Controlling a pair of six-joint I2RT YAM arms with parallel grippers.
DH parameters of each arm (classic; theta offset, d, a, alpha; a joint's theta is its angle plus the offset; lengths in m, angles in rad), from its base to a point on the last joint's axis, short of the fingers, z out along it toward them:
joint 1: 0 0.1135 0.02 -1.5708
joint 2: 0 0 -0.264 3.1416
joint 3: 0.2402 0 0.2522 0
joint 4: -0.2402 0 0.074 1.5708
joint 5: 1.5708 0 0 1.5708
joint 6: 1.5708 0.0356 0 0
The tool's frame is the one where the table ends.
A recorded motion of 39 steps. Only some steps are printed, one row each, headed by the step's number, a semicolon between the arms.
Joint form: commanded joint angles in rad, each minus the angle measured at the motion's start. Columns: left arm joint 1, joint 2, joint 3, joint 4, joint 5, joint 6; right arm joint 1, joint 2, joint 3, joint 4, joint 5, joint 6.
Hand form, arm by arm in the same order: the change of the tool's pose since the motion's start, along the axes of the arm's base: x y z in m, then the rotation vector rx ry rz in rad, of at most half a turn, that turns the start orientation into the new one. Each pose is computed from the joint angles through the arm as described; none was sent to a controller.
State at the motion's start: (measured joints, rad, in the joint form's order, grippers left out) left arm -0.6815 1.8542 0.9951 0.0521 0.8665 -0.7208; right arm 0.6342 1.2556 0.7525 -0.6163 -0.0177 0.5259
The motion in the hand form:
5: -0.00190 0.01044 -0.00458 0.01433 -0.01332 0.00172; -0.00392 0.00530 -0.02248 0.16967 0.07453 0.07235
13: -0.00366 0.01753 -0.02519 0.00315 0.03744 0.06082; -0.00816 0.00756 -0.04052 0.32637 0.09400 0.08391
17: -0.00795 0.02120 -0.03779 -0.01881 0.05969 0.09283; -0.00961 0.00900 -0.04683 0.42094 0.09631 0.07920
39: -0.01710 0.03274 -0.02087 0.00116 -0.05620 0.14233; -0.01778 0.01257 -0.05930 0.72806 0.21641 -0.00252
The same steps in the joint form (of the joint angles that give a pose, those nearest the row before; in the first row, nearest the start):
5: 0.0191 -0.0150 -0.0331 -0.0110 -0.0024 0.0402; -0.0012 0.0202 -0.0922 0.1549 -0.1945 0.0169
13: 0.0318 0.0176 -0.1072 0.1346 -0.0054 -0.0543; -0.0009 0.0253 -0.1941 0.3532 -0.3188 0.0851
17: 0.0326 0.0384 -0.1657 0.2612 -0.0066 -0.1216; -0.0008 0.0268 -0.2444 0.4751 -0.3793 0.1422
39: 0.0367 -0.0686 -0.2249 0.2501 -0.1011 -0.0687; 0.0073 0.0403 -0.3811 0.8368 -0.5674 0.4585

